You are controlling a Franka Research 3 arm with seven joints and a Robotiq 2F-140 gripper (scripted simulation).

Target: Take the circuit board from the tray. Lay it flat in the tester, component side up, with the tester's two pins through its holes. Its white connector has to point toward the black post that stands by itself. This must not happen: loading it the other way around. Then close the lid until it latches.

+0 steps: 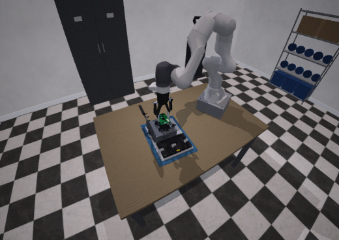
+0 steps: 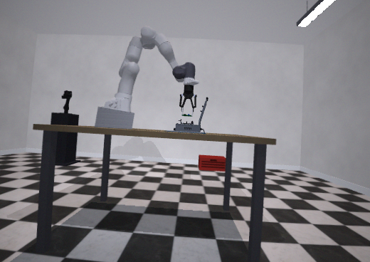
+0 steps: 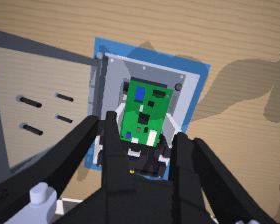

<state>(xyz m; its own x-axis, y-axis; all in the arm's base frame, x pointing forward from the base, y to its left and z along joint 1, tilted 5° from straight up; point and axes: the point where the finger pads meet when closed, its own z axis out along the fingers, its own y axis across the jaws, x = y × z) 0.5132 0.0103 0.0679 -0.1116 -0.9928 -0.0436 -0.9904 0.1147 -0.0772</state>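
Now: the green circuit board 2 cm below my hand. Also, from my hand: tester lid 12 cm ahead, 3 cm above, 1 cm to the right.
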